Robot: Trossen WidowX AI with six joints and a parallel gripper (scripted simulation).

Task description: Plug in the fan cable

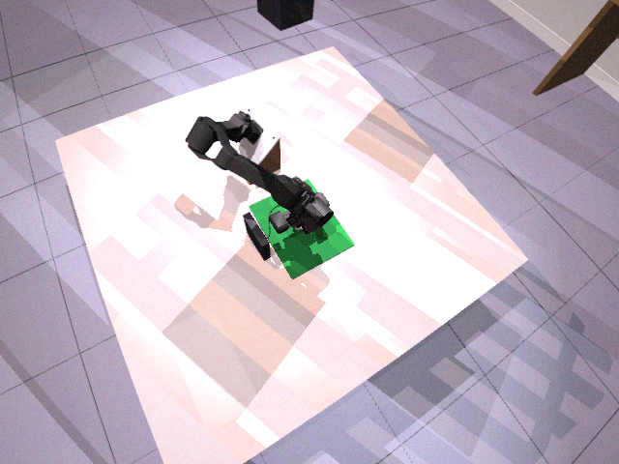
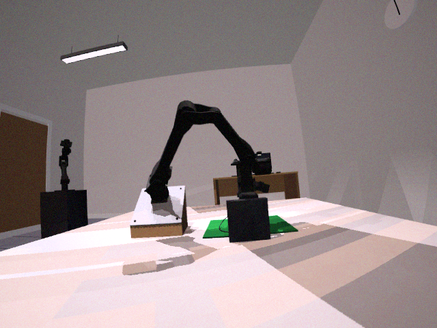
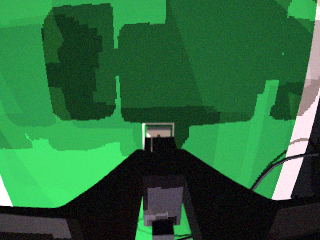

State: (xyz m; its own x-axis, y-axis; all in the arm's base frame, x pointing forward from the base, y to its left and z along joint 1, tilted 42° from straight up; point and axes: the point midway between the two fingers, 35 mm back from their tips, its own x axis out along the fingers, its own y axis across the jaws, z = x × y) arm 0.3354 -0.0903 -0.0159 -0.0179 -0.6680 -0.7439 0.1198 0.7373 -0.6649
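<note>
My gripper tip is 5 cm above the green board and 1 cm to the right of it. The rest, counted from my gripper tip: fan cable plug: 1 cm behind, 1 cm above; then fan: 13 cm to the right, 3 cm behind, 3 cm above.
</note>
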